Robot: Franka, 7 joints.
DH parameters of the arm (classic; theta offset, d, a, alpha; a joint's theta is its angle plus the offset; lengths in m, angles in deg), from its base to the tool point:
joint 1: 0 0.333 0 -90
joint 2: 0 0 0 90
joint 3: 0 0.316 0.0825 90
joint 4: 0 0 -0.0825 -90
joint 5: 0 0.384 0 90
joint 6: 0 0 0.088 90
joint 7: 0 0.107 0 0
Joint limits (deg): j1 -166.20..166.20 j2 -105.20..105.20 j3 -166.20..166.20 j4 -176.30..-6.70 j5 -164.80..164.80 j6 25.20..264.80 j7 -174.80..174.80
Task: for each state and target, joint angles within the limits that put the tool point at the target. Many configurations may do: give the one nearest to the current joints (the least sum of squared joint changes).
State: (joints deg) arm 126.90 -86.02 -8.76 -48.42 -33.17 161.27 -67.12
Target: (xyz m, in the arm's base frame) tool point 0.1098 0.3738 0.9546
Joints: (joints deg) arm 138.41 -34.60 -36.80 -89.79 -33.08 148.98 -67.12
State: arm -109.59 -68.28 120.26 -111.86 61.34 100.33 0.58
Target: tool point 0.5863 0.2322 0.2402
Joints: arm -104.86 -57.38 111.37 -100.79 62.35 102.19 0.58
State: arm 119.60 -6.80 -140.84 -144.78 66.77 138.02 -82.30
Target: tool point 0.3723 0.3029 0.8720
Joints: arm 145.80 30.93 -130.42 -90.89 66.45 141.80 -82.30
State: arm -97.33 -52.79 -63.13 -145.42 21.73 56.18 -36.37
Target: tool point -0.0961 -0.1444 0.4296
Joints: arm -88.28 -55.78 -51.17 -159.69 26.24 52.35 -36.37
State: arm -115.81 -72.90 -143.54 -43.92 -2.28 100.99 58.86
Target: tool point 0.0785 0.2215 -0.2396
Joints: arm -135.36 -99.81 -166.20 -86.95 -12.79 80.77 58.86
